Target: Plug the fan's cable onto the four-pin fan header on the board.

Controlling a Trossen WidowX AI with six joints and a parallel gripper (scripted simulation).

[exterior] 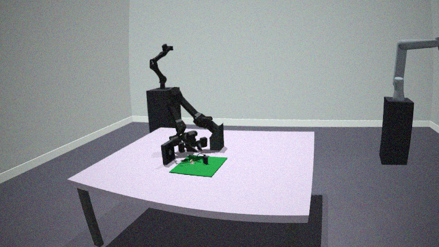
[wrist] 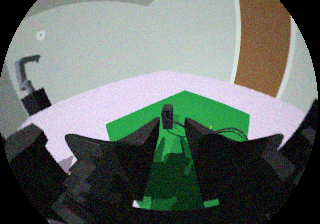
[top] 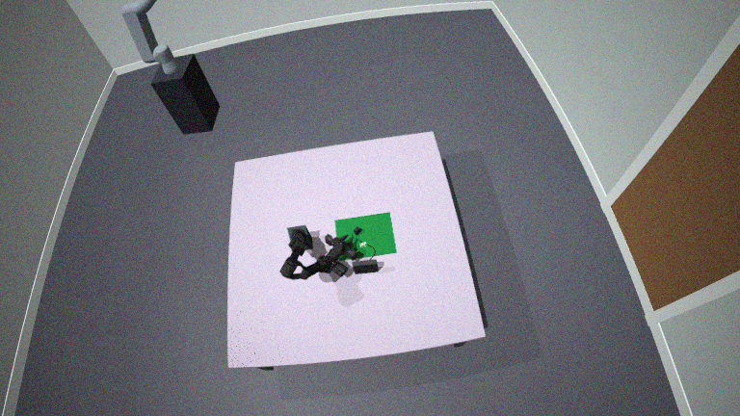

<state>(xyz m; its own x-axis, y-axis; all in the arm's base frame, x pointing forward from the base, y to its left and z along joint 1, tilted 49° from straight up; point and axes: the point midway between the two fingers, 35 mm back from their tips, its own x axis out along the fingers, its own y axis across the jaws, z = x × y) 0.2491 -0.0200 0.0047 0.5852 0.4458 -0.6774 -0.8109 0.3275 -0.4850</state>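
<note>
Right now my gripper tip is 3 cm short of the dark plug, 5 cm to the right of it and 4 cm above it. Round my gripper tip: four-pin header (6 cm ahead, 2 cm to the right, 6 cm below); green board (7 cm ahead, 3 cm to the left, 8 cm below); black fan (8 cm ahead, 16 cm to the right).
</note>
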